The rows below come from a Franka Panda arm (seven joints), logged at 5 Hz.
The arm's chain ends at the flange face. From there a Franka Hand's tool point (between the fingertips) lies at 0.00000 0.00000 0.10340 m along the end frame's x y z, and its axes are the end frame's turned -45 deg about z.
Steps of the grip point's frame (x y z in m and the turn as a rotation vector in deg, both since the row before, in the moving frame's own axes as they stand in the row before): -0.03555, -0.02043, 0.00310, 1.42, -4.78, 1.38; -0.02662, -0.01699, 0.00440, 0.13, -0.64, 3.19; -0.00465, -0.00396, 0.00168, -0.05, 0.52, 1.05; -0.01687, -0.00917, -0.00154, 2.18, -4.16, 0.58; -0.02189, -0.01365, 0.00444, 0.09, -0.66, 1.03
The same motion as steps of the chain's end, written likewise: -0.03163, 0.00650, 0.00349, -2.38, -4.38, 1.38; -0.02984, 0.00619, 0.00441, -0.36, -0.54, 3.19; -0.00682, 0.00108, 0.00168, 0.33, 0.40, 1.05; -0.01032, 0.00296, -0.00119, -1.40, -4.48, 0.58; -0.02417, 0.00511, 0.00445, -0.40, -0.53, 1.03
